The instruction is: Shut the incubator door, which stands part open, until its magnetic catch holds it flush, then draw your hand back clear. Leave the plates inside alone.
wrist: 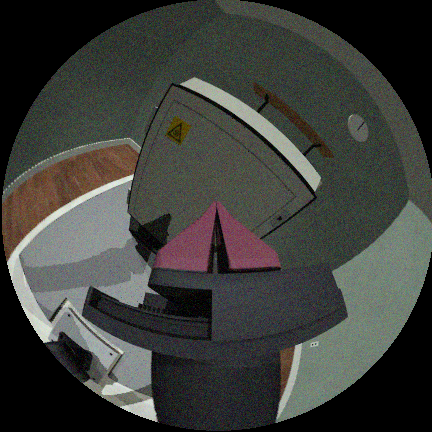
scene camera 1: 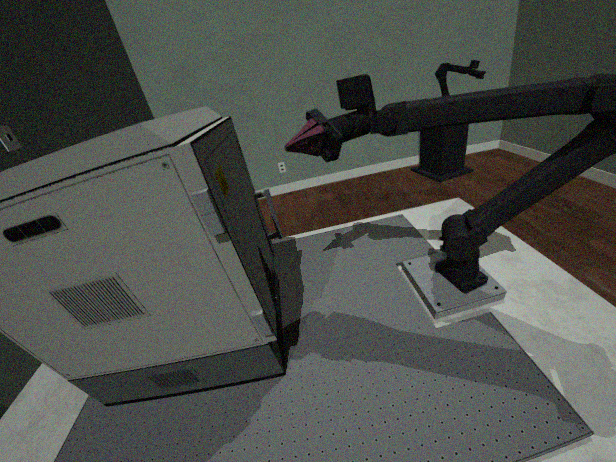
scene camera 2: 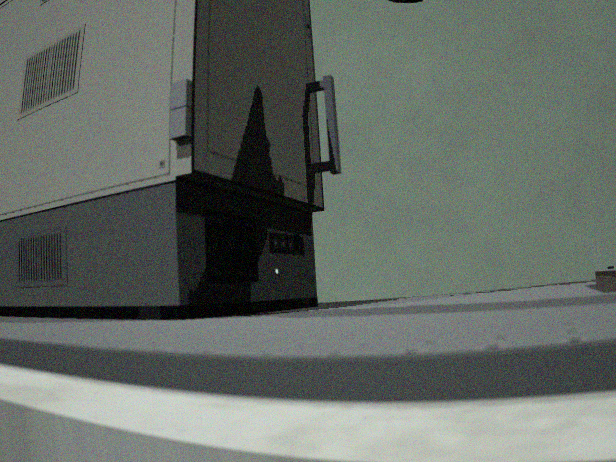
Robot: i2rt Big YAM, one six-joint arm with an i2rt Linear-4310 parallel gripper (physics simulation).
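Where they show: gripper, fingertip midpoint: [wrist: 215,206] [scene camera 1: 285,148]; arm's base at its link origin: [scene camera 1: 459,274].
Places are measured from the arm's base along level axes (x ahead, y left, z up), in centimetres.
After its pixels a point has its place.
Observation:
The incubator [scene camera 1: 115,250] @[y 2.9, x 67.6, z 39.3 cm] [scene camera 2: 130,125] @[y 4.1, x 60.1, z 19.0 cm] [wrist: 250,115] @[y -9.8, x 52.5, z 51.8 cm] stands at the left in both scene views. Its door [scene camera 1: 237,215] @[y -2.2, x 50.4, z 36.2 cm] [scene camera 2: 235,75] @[y -2.7, x 50.3, z 25.4 cm] [wrist: 220,150] @[y -9.7, x 49.2, z 44.2 cm] appears to lie flush against the body, with a thin dark seam and no visible open gap. The door handle [scene camera 1: 272,212] @[y -22.0, x 43.9, z 25.3 cm] [scene camera 2: 332,125] @[y -21.9, x 43.5, z 23.7 cm] stands out on the side away from the hinge [scene camera 1: 206,207] @[y 6.4, x 52.6, z 42.3 cm] [scene camera 2: 181,107] @[y 6.4, x 52.3, z 19.0 cm]. My gripper [scene camera 1: 286,148] @[y -12.9, x 38.1, z 42.2 cm] [wrist: 215,206] @[y -12.9, x 38.1, z 42.2 cm] is shut and empty, its pink fingertips in the air in front of the upper door, clearly apart from it. The plates inside are hidden behind the door.
My arm's base plate [scene camera 1: 450,295] @[y 4.5, x 7.6, z 0.0 cm] is bolted on the perforated grey board [scene camera 1: 360,405] @[y 17.5, x 40.7, z -1.7 cm]. A second dark arm on a pedestal [scene camera 1: 443,150] stands behind, by the wall. A wooden shelf [wrist: 295,120] and a clock [wrist: 358,128] are on the wall beyond the incubator.

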